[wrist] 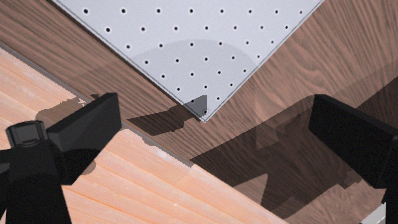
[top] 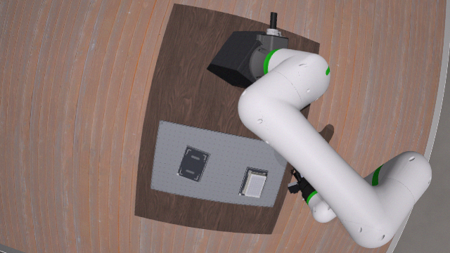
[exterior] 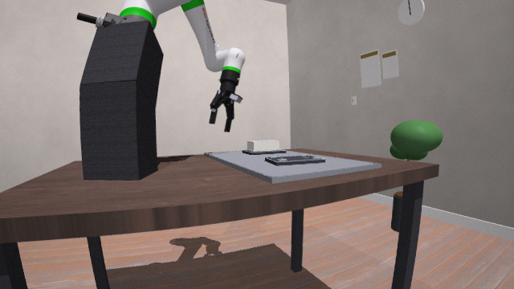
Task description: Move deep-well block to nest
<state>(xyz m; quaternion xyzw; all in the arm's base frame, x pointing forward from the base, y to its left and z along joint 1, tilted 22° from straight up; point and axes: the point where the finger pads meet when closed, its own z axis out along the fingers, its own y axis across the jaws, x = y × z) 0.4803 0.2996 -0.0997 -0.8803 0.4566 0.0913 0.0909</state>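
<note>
Right now the white 96-well deep-well block is 140 mm ahead of my hand, 160 mm to the right of it and 90 mm below it. The rest, counted from my hand: dark nest frame 30 mm ahead, 480 mm to the right, 120 mm below.
</note>
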